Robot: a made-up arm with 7 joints. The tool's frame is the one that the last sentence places.
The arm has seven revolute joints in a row. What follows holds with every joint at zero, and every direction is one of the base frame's.
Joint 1 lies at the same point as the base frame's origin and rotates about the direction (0, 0.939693, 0.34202), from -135 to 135 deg.
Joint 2 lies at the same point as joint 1 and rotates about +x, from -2.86 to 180 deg.
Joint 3 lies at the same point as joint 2 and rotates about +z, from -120 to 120 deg.
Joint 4 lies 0.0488 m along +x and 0.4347 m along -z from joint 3 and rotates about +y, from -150 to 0.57 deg.
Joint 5 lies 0.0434 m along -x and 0.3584 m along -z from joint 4 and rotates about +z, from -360 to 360 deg.
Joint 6 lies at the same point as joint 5 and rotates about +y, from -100 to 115 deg.
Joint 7 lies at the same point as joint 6 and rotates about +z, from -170 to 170 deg.
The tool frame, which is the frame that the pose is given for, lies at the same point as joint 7; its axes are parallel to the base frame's.
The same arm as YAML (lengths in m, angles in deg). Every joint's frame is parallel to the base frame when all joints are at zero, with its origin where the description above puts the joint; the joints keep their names.
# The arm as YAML. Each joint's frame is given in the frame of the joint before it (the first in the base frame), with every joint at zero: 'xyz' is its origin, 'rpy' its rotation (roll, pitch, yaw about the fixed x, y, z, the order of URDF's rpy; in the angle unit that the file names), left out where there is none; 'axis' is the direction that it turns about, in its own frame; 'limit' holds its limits. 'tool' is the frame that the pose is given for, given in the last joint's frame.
units:
  length: m
  angle: deg
joints:
  - name: joint 1
    type: revolute
    origin:
      xyz: [0.0, 0.0, 0.0]
    axis: [0.0, 0.9397, 0.342]
    limit:
      lower: -135.0
      upper: 135.0
  - name: joint 2
    type: revolute
    origin:
      xyz: [0.0, 0.0, 0.0]
    axis: "+x"
    limit:
      lower: -2.86
      upper: 180.0
  - name: joint 3
    type: revolute
    origin:
      xyz: [0.0, 0.0, 0.0]
    axis: "+z"
    limit:
      lower: -120.0
      upper: 120.0
  - name: joint 4
    type: revolute
    origin:
      xyz: [0.0488, 0.0, -0.4347]
    axis: "+y"
    limit:
      lower: -150.0
      upper: 0.57
  - name: joint 5
    type: revolute
    origin:
      xyz: [-0.0434, 0.0, -0.3584]
    axis: "+z"
    limit:
      lower: -360.0
      upper: 360.0
  - name: joint 6
    type: revolute
    origin:
      xyz: [0.0, 0.0, 0.0]
    axis: "+y"
    limit:
      lower: -100.0
      upper: 115.0
  - name: joint 7
    type: revolute
    origin:
      xyz: [0.0, 0.0, 0.0]
    axis: "+z"
    limit:
      lower: -170.0
      upper: 170.0
tool:
  origin:
    xyz: [0.0, 0.0, 0.0]

